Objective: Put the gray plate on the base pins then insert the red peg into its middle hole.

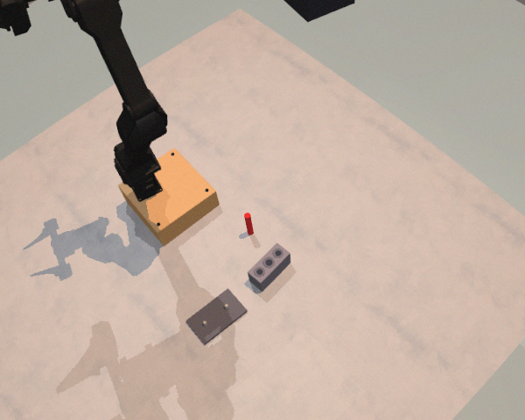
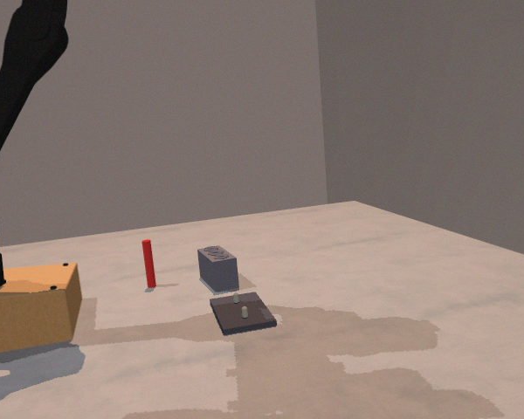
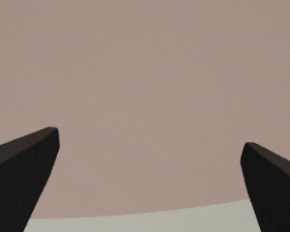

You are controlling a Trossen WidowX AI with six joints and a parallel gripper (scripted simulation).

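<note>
The gray plate is 32 cm ahead of my gripper tip, 31 cm to the left of it and 66 cm below it. From my gripper tip the other things lie so: dark base: 35 cm ahead, 15 cm to the left, 69 cm below; then red peg: 21 cm ahead, 32 cm to the left, 66 cm below.
</note>
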